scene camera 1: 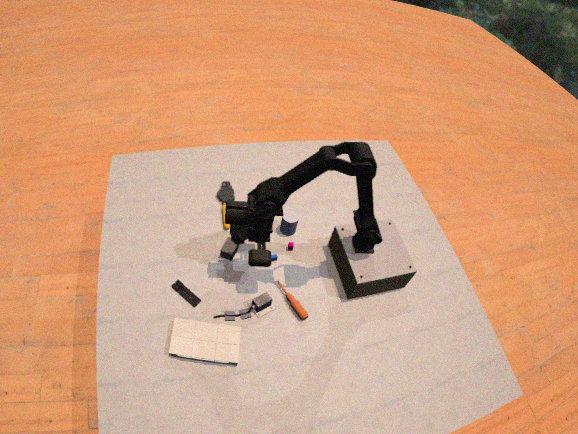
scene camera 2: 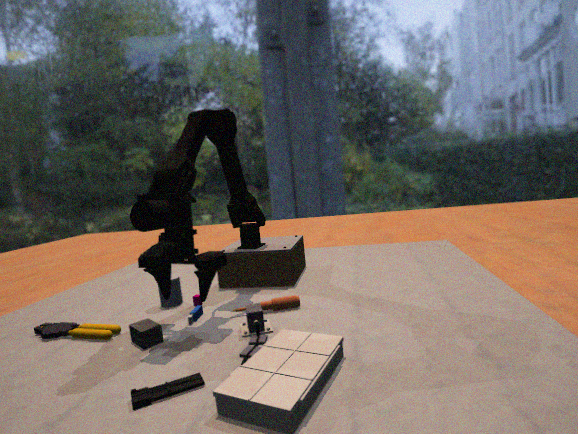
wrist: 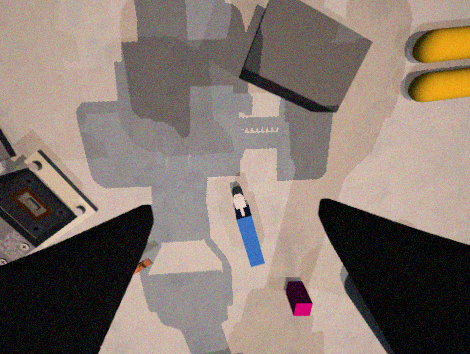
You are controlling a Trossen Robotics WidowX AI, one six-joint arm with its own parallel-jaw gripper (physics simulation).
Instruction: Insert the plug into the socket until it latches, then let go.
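Places are measured from the arm's base along level axes (x ahead, y left, z up), in metres.
Pixels of known places: gripper, fingertip midpoint: (scene camera 2: pixel 184 300) (wrist: pixel 236 209); arm's base, link origin: (scene camera 1: pixel 363 244) (scene camera 2: pixel 251 246).
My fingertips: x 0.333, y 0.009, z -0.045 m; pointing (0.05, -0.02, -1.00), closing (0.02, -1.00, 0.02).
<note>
For each thing: its top centre in the pictures, then the offset to it from my fingertips. "pt": a spot on its surface instead.
- dark tip, surface spot: (wrist: pixel 250 240) (scene camera 2: pixel 195 309) (scene camera 1: pixel 269 256) pt 0.039 m down, 0.048 m back, 0.013 m right
- cream plate, top centre: (scene camera 2: pixel 253 308) (scene camera 1: pixel 261 299) 0.015 m down, 0.015 m back, 0.154 m left
- magenta block, top centre: (wrist: pixel 303 309) (scene camera 2: pixel 196 295) (scene camera 1: pixel 291 244) 0.034 m down, 0.120 m back, 0.062 m right
- dark cylinder, top centre: (scene camera 2: pixel 168 277) (scene camera 1: pixel 290 216) 0.011 m up, 0.117 m back, 0.143 m right
- grey block, top centre: (wrist: pixel 308 54) (scene camera 2: pixel 144 324) (scene camera 1: pixel 229 245) 0.024 m down, 0.079 m ahead, 0.041 m right
- yellow-handled pliers, surface spot: (wrist: pixel 445 85) pt 0.039 m down, 0.067 m ahead, 0.143 m right
- orange screwdriver, top centre: (scene camera 2: pixel 265 300) (scene camera 1: pixel 291 297) 0.032 m down, 0.107 m back, 0.134 m left
- black bar, top centre: (scene camera 2: pixel 167 383) (scene camera 1: pixel 185 291) 0.044 m down, 0.209 m ahead, 0.124 m left
- tiled box, top centre: (scene camera 2: pixel 285 360) (scene camera 1: pixel 205 340) 0.024 m down, 0.144 m ahead, 0.283 m left
The plug, a small blue bar with a white and dark tip (scene camera 1: pixel 274 257) (scene camera 2: pixel 195 314) (wrist: pixel 250 240), lies flat on the mat; the arm partly covers it in scene camera 1. My gripper (scene camera 2: pixel 184 299) (wrist: pixel 236 209) is open and empty, pointing down above the plug. In the wrist view the plug lies between the two fingers, slightly tilted, its tip towards the top. The socket, a dark block with a copper-edged slot on a cream plate (scene camera 1: pixel 262 301) (scene camera 2: pixel 255 320) (wrist: pixel 31 203), stands apart from the plug, to the left in the wrist view, beyond the left finger.
A magenta block (scene camera 1: pixel 290 246) (scene camera 2: pixel 196 300) (wrist: pixel 301 301) and a dark cylinder (scene camera 1: pixel 288 226) lie near the plug. A grey block (scene camera 1: pixel 229 249) (scene camera 2: pixel 146 333) (wrist: pixel 310 55), yellow-handled pliers (scene camera 2: pixel 95 330) (wrist: pixel 445 85), an orange screwdriver (scene camera 1: pixel 296 305) (scene camera 2: pixel 281 303), a black bar (scene camera 1: pixel 186 293) (scene camera 2: pixel 167 391) and a tiled box (scene camera 1: pixel 205 341) (scene camera 2: pixel 280 367) surround them.
</note>
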